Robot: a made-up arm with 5 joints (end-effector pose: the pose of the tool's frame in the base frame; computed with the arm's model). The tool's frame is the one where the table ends.
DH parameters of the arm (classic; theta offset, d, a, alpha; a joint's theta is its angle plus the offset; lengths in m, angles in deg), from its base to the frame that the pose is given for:
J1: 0 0.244 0 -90.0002
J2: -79.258 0 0.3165 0
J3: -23.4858 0 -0.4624 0
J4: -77.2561 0 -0.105 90.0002
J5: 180 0.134 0 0
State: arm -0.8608 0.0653 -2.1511 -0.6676 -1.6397
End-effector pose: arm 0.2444 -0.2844 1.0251 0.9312 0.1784 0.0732 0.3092
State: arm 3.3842 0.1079 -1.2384 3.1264 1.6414
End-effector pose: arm -0.3672 -0.0909 0.4065 0.4943 0.3489 0.4148 0.6796
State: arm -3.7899 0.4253 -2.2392 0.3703 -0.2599
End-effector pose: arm -0.5910 0.4477 0.7976 0.5938 -0.1449 -0.7365 -0.2898
Working (the frame after each row of the table, in the pose's form):
after J1: 0.0000 0.0000 0.2440 0.2252 -0.2252 -0.6703 0.6703
after J2: -0.1451 0.1099 0.5029 0.5088 0.1091 -0.6986 0.4910
after J3: -0.4745 0.3594 0.7105 0.6003 0.7042 -0.0645 -0.3738
after J4: -0.4851 0.3675 0.8146 0.2105 -0.7115 0.2391 0.6263

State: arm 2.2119 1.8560 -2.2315 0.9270 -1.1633
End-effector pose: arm -0.3357 0.4499 -0.4514 0.1363 -0.1121 0.9557 -0.2357
Working (the frame after each row of the table, in the pose's form):
after J1: 0.0000 0.0000 0.2440 0.3170 -0.3170 -0.6321 0.6321
after J2: -0.1685 0.2258 0.0999 0.1602 -0.4562 -0.5403 0.6887
after J3: -0.3242 0.4345 -0.2823 0.7069 0.4106 -0.5757 0.0153
after J4: -0.3777 0.5061 -0.3373 0.1221 0.8601 -0.4313 0.2434

